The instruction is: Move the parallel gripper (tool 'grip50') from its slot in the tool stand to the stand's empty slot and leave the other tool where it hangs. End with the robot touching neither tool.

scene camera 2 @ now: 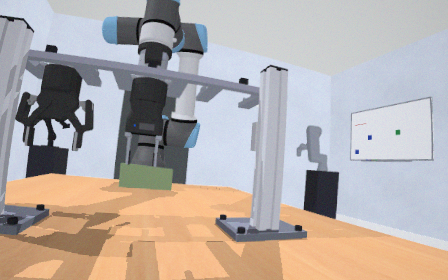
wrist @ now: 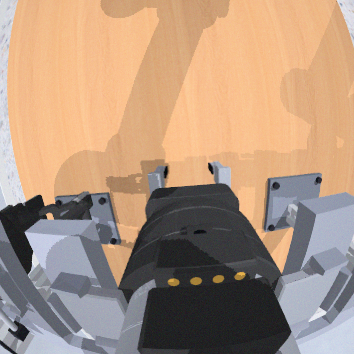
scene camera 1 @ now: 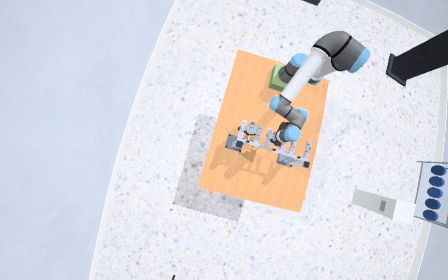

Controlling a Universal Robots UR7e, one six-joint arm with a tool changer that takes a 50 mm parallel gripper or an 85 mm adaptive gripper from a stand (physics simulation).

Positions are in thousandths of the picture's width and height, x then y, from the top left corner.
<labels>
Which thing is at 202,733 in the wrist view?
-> A tool stand.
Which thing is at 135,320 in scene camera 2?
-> An adaptive gripper.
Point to a tool stand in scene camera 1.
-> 521,509
</labels>
